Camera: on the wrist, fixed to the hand. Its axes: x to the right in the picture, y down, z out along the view.
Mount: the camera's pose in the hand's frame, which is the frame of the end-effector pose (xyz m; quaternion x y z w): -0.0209 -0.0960 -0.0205 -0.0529 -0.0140 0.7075 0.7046
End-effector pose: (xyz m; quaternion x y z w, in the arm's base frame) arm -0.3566 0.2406 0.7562 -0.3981 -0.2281 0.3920 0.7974
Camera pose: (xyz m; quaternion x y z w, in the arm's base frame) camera -0.3125 0.1783 0.8214 -0.4786 0.0890 0.8339 0.2603
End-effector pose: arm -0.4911 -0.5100 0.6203 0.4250 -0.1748 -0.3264 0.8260
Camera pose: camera -0.5322 -0.5244 0.5299 0.1275 -0.4181 0.3392 0.8330
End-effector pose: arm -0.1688 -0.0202 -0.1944 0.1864 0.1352 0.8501 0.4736
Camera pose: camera -0.0954 0.0102 -0.2557 -0.2138 0.0882 -0.9386 0.2560
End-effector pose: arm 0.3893 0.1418 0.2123 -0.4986 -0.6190 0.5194 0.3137
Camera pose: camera 0.3863 0.1324 0.3122 0.7986 0.1153 -0.5622 0.1815
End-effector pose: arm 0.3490 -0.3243 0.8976 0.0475 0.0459 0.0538 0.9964
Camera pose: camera 0.3362 -0.4198 0.8695 0.0140 -0.0181 0.7446 0.6671
